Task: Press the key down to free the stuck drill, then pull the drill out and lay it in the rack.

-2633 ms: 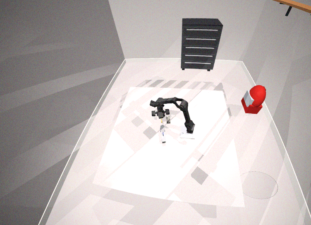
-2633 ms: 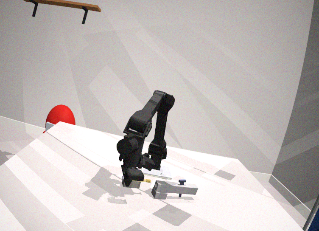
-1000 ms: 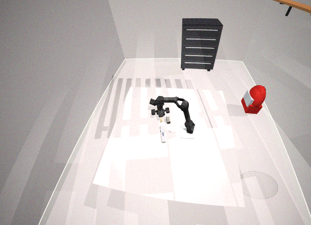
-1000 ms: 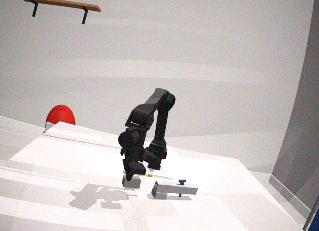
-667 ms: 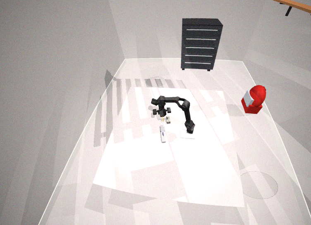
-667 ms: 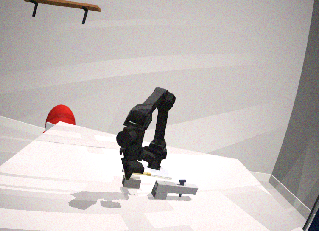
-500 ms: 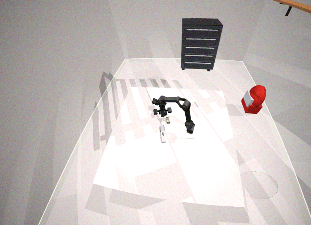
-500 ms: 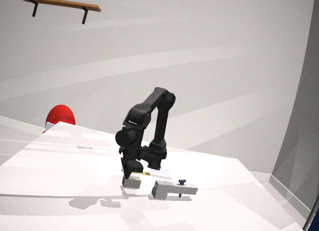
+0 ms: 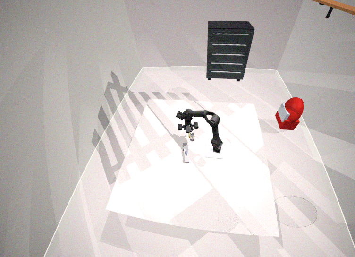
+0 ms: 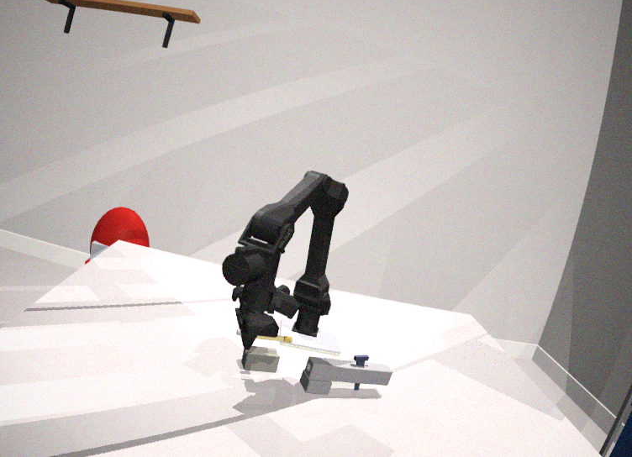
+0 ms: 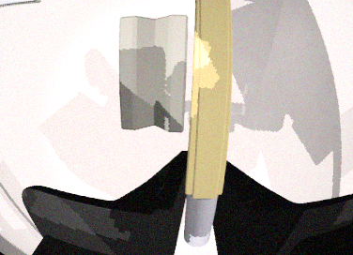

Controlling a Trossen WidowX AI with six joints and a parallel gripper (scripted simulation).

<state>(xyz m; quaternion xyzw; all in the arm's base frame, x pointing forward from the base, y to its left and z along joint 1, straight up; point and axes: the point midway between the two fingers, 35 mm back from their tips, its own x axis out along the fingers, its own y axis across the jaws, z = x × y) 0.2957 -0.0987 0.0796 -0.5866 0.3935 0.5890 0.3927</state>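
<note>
Now: the grey rack 40 mm behind my gripper tip, 30 mm to the left of it and 40 mm below it. Round my gripper tip: grey housing block 40 mm behind, 210 mm to the left, 20 mm below; drill 20 mm behind, 40 mm to the left, 30 mm above; blue key 50 mm behind, 230 mm to the left, 10 mm below.
</note>
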